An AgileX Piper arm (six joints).
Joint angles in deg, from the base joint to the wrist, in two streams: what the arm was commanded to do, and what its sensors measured. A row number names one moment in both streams.
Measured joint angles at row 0:
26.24 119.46 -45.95 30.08 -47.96 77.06
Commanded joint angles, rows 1 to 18:
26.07 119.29 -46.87 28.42 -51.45 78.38
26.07 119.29 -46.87 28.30 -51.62 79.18
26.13 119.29 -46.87 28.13 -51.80 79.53
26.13 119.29 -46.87 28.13 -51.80 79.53
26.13 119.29 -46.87 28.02 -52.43 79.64
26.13 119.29 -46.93 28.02 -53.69 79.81
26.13 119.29 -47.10 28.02 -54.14 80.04
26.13 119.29 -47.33 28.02 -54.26 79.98
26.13 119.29 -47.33 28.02 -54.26 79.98
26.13 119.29 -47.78 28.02 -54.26 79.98
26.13 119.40 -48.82 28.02 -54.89 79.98
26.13 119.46 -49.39 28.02 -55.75 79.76
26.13 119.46 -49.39 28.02 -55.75 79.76
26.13 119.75 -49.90 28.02 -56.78 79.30
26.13 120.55 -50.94 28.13 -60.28 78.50
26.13 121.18 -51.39 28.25 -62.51 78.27
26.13 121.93 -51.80 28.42 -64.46 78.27
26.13 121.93 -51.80 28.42 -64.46 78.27
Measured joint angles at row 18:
26.70 121.30 -47.78 30.37 -50.53 79.53
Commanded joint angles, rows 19 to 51:
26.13 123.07 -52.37 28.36 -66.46 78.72
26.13 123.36 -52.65 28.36 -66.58 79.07
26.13 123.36 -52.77 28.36 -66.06 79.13
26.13 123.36 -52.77 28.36 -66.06 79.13
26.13 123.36 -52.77 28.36 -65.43 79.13
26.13 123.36 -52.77 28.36 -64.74 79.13
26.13 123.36 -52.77 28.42 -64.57 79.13
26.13 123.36 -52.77 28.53 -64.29 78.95
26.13 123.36 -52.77 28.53 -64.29 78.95
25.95 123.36 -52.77 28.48 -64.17 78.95
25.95 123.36 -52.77 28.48 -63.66 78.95
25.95 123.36 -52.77 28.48 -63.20 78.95
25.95 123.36 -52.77 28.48 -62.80 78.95
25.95 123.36 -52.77 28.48 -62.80 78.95
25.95 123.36 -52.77 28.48 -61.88 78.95
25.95 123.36 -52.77 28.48 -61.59 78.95
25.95 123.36 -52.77 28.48 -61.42 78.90
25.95 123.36 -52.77 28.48 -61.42 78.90
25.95 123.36 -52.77 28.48 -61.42 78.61
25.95 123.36 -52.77 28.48 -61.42 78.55
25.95 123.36 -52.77 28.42 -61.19 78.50
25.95 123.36 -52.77 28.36 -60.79 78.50
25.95 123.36 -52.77 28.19 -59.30 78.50
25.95 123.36 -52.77 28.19 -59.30 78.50
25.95 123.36 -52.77 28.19 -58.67 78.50
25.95 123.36 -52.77 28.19 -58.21 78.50
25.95 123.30 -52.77 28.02 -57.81 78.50
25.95 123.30 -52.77 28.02 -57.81 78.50
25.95 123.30 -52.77 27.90 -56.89 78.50
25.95 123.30 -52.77 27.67 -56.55 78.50
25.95 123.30 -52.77 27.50 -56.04 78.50
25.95 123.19 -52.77 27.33 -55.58 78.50
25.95 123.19 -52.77 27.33 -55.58 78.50
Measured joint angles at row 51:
27.33 123.87 -49.45 31.23 -51.11 79.47
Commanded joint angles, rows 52 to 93:
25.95 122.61 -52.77 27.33 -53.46 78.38
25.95 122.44 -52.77 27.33 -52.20 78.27
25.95 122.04 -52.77 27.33 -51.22 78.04
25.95 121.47 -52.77 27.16 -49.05 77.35
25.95 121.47 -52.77 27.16 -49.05 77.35
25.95 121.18 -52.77 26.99 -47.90 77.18
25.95 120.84 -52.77 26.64 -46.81 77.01
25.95 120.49 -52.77 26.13 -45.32 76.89
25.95 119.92 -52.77 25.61 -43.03 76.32
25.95 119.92 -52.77 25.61 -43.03 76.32
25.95 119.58 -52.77 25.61 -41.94 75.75
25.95 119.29 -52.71 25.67 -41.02 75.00
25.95 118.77 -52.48 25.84 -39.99 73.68
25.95 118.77 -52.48 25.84 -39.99 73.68
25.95 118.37 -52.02 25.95 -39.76 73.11
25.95 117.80 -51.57 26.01 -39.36 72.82
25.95 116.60 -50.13 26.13 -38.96 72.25
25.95 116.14 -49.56 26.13 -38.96 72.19
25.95 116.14 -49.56 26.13 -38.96 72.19
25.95 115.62 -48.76 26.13 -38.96 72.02
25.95 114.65 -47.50 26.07 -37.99 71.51
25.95 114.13 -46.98 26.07 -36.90 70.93
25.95 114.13 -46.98 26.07 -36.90 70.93
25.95 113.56 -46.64 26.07 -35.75 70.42
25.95 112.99 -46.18 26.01 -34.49 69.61
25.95 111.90 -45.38 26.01 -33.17 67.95
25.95 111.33 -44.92 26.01 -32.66 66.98
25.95 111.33 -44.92 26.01 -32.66 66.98
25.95 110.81 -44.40 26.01 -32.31 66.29
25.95 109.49 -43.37 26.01 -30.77 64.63
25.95 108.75 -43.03 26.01 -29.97 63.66
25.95 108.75 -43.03 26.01 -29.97 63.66
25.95 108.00 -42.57 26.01 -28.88 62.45
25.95 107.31 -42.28 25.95 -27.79 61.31
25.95 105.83 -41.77 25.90 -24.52 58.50
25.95 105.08 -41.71 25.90 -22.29 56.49
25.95 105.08 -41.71 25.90 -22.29 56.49
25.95 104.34 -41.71 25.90 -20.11 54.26
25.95 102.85 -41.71 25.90 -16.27 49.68
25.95 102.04 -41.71 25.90 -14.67 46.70
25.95 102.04 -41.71 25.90 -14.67 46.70
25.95 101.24 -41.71 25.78 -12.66 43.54
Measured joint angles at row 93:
25.61 103.76 -41.83 26.70 -18.16 52.20
